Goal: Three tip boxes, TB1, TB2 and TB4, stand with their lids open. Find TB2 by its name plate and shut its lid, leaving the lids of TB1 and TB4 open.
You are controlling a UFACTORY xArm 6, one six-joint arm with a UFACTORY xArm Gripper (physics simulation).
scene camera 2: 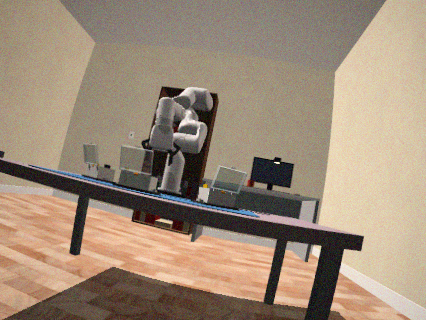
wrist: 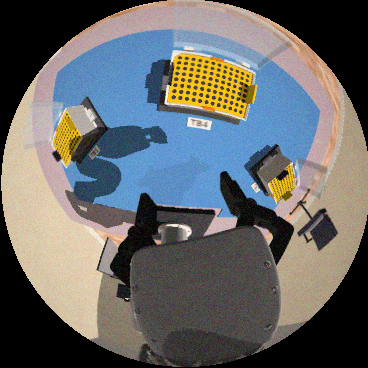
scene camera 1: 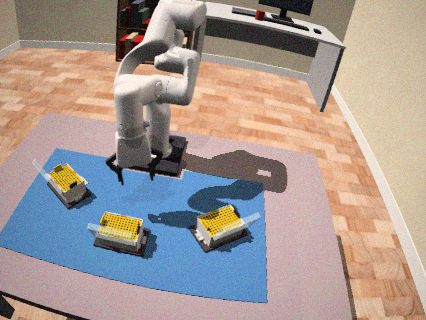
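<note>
TB2 is the small-looking box at the right of the wrist view and at the left in scene camera 1; its name plate is too small to read now. Its clear lid stands open. TB4, with a readable plate, is in the middle, lid open. TB1 is on the other side, lid open. My gripper is open and empty, above the table near the arm's base, apart from all boxes.
The boxes stand on a blue mat on the pinkish table. The arm's dark base plate is at the mat's back edge. A white desk with a monitor and a bookshelf stand behind. A dark chair shows in the wrist view.
</note>
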